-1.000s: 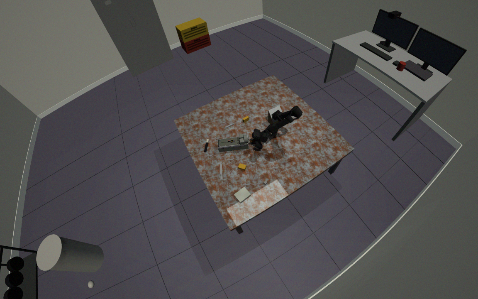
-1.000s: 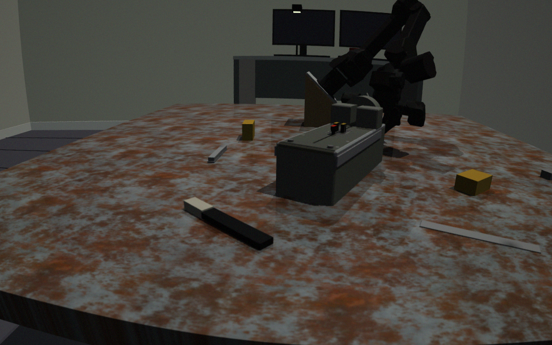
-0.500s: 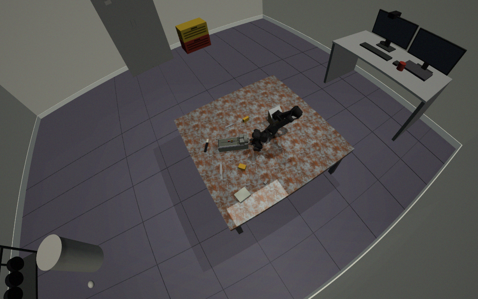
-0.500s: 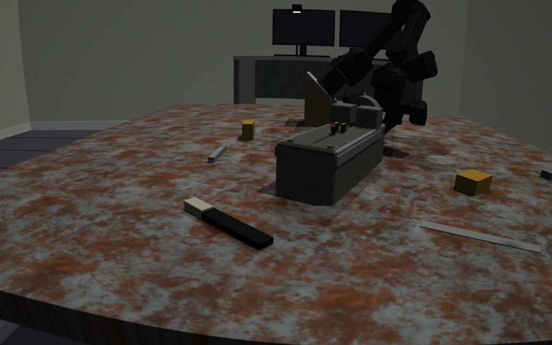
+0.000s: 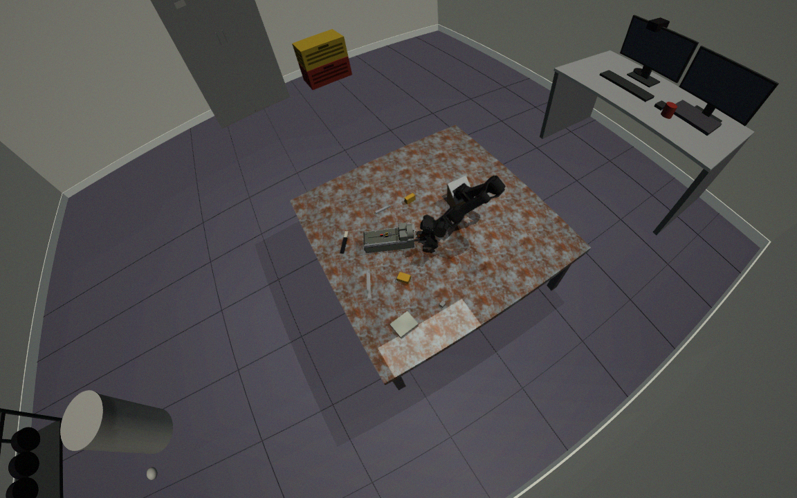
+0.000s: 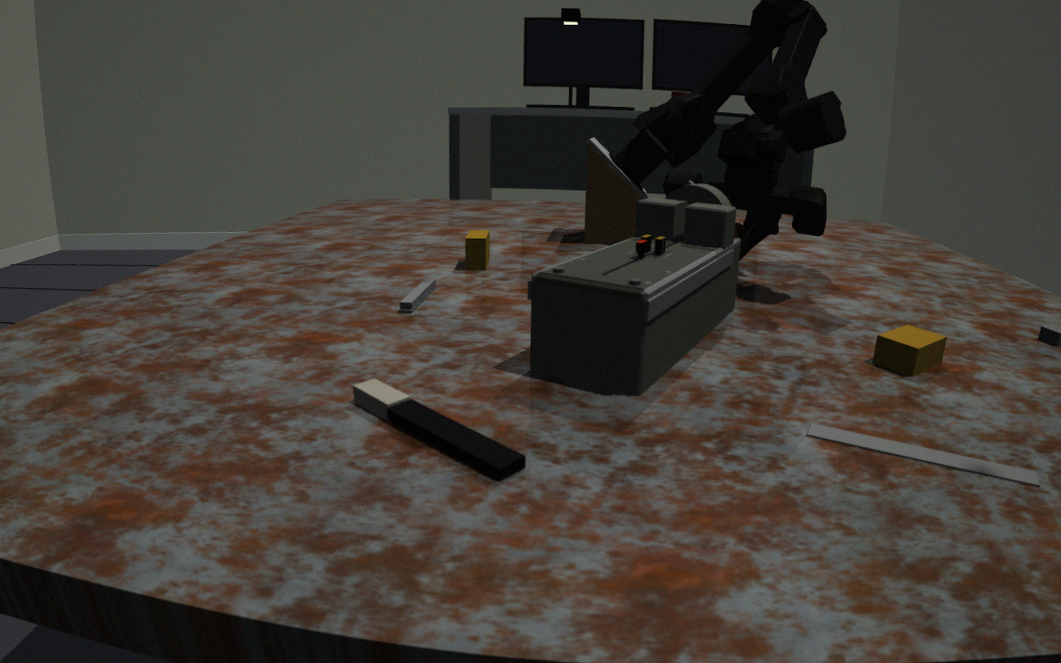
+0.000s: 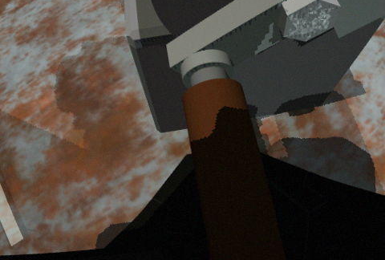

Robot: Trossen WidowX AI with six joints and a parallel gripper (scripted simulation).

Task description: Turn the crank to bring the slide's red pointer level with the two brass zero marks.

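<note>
The red pointer is 16 cm ahead of my gripper tip, 12 cm to the right of it and 4 cm above it. From my gripper tip the other things lie so: small grey bar 3 cm ahead, 33 cm to the right, 4 cm below; then brown crank handle 1 cm behind, 1 cm to the left, 3 cm above; then grey strip 35 cm ahead, 4 cm to the left, 4 cm below.
</note>
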